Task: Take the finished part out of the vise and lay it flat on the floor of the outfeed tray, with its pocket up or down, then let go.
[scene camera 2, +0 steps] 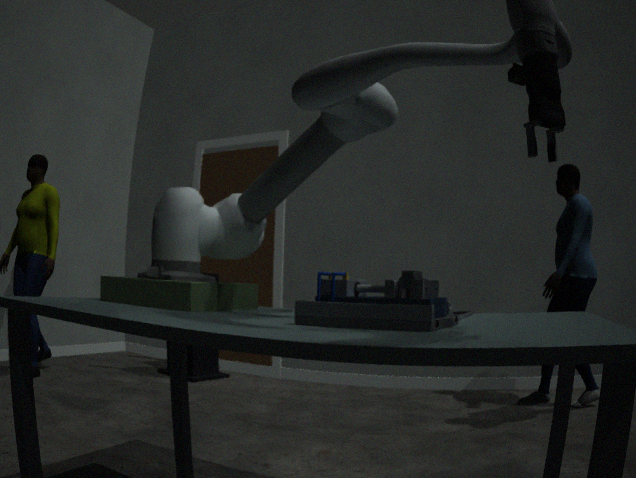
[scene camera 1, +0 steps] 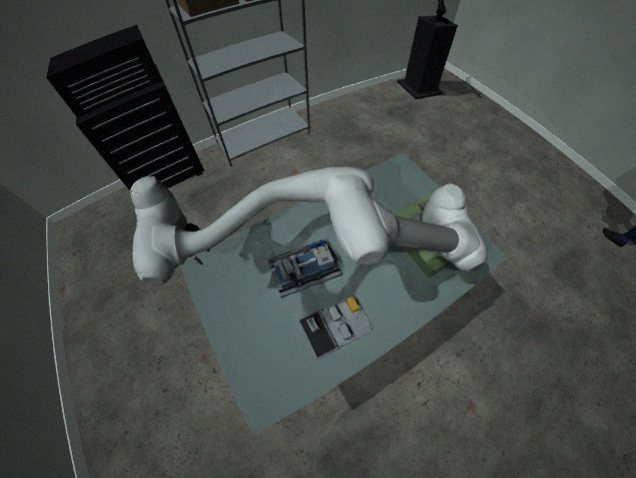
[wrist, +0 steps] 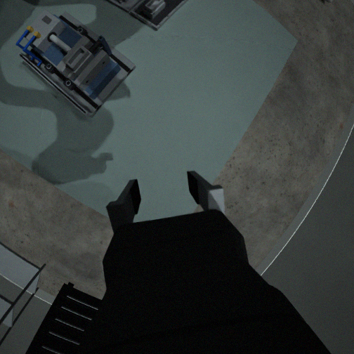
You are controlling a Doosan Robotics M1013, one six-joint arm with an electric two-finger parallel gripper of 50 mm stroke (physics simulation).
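Pixels of known places: gripper, fingertip midpoint: [scene camera 2: 543, 159] [scene camera 1: 203, 256]; arm's base, link origin: [scene camera 2: 175, 280].
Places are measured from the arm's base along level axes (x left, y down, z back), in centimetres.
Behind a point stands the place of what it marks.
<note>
The vise [scene camera 1: 284, 280] {z -78.9, x -0.3, y -1.1 cm} [scene camera 2: 359, 313] {z -67.9, x -15.2, y 4.6 cm} [wrist: 104, 81], blue and grey, stands on the table. A grey block with a rectangular pocket [wrist: 78, 57] sits between its jaws, the pocket facing up. A dark tray [scene camera 1: 321, 341] {z -73.4, x 29.0, y 7.0 cm} [wrist: 154, 22], seemingly the outfeed tray, lies apart from the vise; a small grey part [scene camera 1: 313, 323] {z -73.7, x 20.8, y 4.9 cm} [wrist: 154, 7] is at one end of it. My gripper [scene camera 2: 542, 157] {z -105.0, x -11.0, y -24.6 cm} [wrist: 163, 185] is open and empty, high above the table and off to the side of the vise. In scene camera 1 the arm hides most of it.
A light tray [scene camera 1: 360, 323] {z -54.6, x 28.4, y 6.8 cm} with two grey blocks and a yellow block [scene camera 1: 352, 303] {z -54.8, x 19.5, y 3.3 cm} adjoins the dark tray. Blue handles with yellow tips [wrist: 29, 40] rise at one vise end. The arm stands on a green base [scene camera 2: 154, 292] {z -7.6, x -15.3, y 3.5 cm}. Two people [scene camera 2: 37, 221] [scene camera 2: 575, 236] stand beyond the table.
</note>
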